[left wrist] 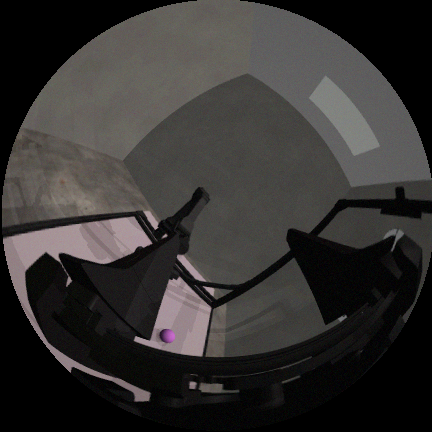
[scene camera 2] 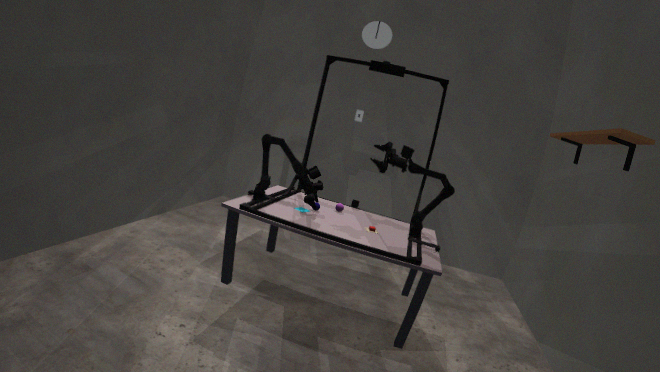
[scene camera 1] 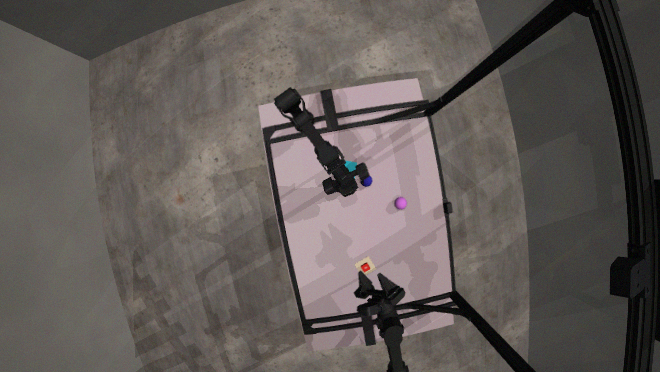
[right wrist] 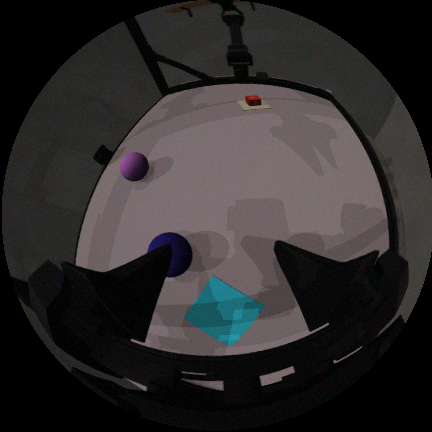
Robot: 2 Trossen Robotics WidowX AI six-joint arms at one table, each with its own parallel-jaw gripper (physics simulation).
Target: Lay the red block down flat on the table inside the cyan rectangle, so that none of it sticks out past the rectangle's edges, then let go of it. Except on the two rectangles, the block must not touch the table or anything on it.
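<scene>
The red block lies on the cream rectangle, inside its edges. The cyan rectangle is bare where it shows; the right arm hides part of it in scene camera 1. My right gripper is open and empty, pointing down low beside the cyan rectangle, far from the block. My left gripper is open and empty, raised high above the table, its fingers pointing level; from above its tips show close to the cream rectangle.
A dark blue ball lies beside one right fingertip; whether they touch I cannot tell. A purple ball lies farther off. A black frame borders the pink table.
</scene>
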